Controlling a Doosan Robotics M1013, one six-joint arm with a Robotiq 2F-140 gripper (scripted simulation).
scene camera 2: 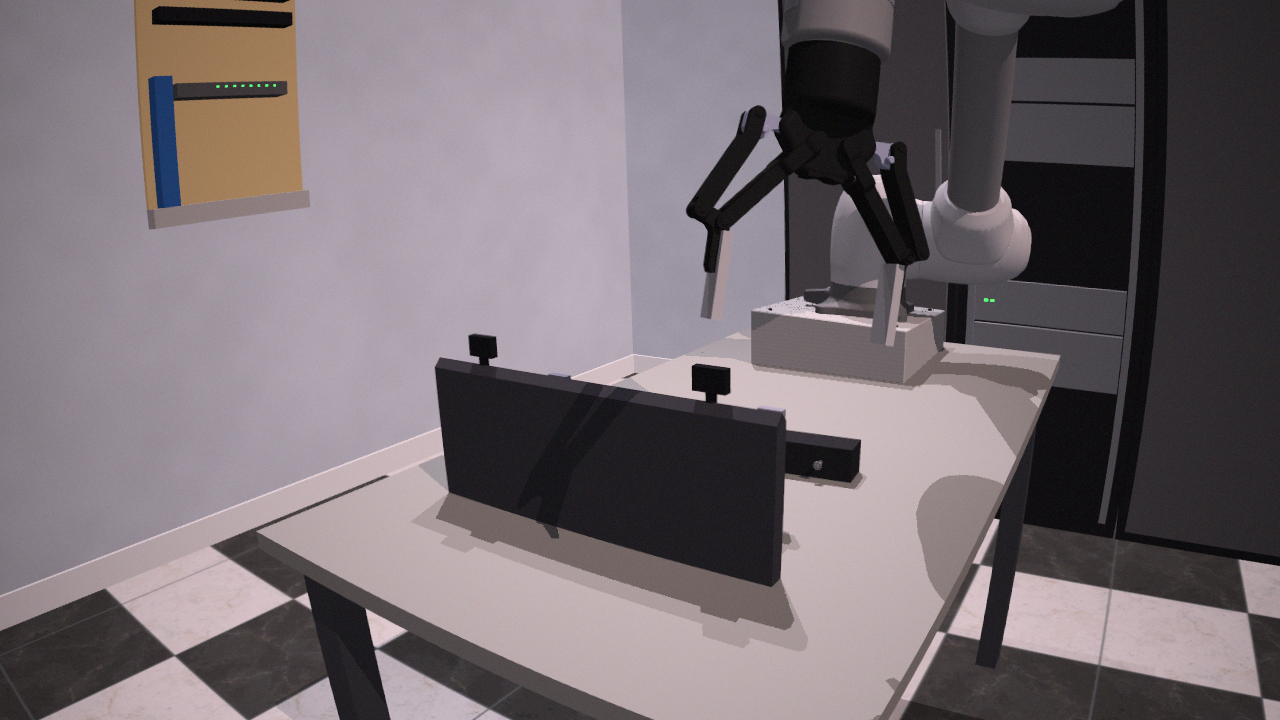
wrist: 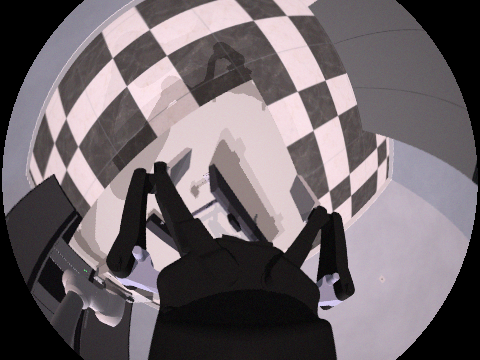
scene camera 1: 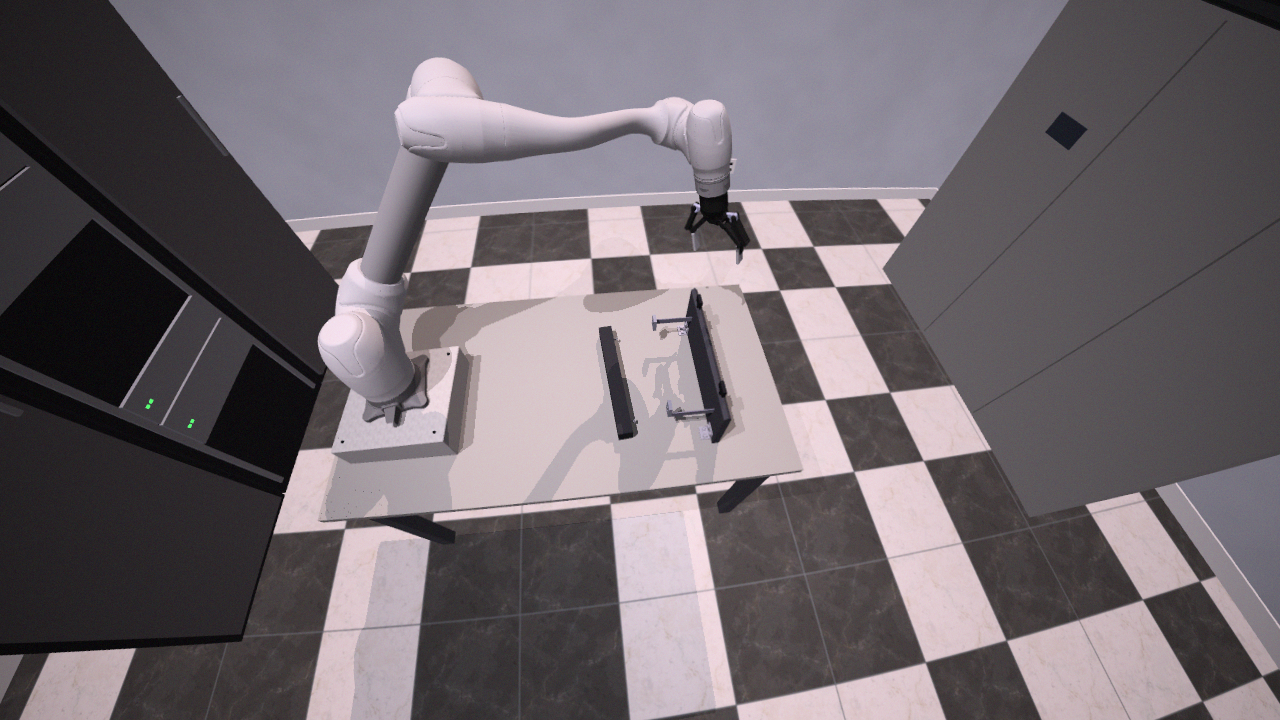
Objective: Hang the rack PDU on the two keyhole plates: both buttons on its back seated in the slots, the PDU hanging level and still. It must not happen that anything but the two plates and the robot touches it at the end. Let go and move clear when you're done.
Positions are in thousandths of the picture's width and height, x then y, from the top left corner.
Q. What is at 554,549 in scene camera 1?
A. A dark upright panel.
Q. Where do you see a dark upright panel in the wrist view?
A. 451,499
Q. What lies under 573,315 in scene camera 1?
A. My gripper.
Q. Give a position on a dark upright panel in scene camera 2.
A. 551,683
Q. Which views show my gripper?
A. Scene camera 2, the wrist view and scene camera 1: all of them.
